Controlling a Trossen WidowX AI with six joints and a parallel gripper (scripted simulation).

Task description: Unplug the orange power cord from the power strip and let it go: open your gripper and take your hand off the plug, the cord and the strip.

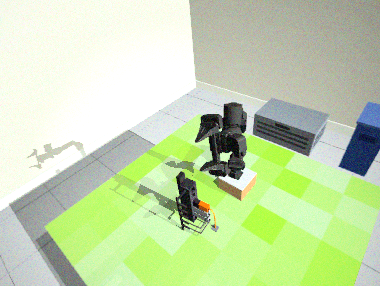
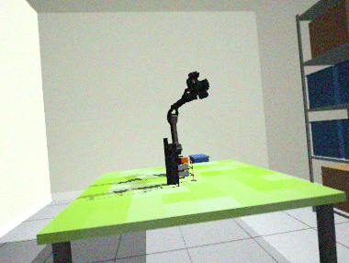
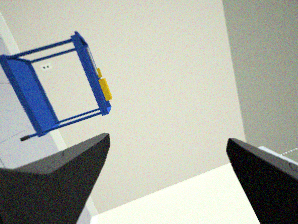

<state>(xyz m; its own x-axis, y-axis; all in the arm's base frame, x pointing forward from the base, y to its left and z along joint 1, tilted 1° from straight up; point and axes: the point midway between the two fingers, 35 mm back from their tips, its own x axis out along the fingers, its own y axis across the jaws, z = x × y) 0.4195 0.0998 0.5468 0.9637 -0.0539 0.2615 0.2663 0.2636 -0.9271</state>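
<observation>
My gripper tip is now 49 cm above the orange plug, 15 cm past it and 13 cm to the left of it.
</observation>
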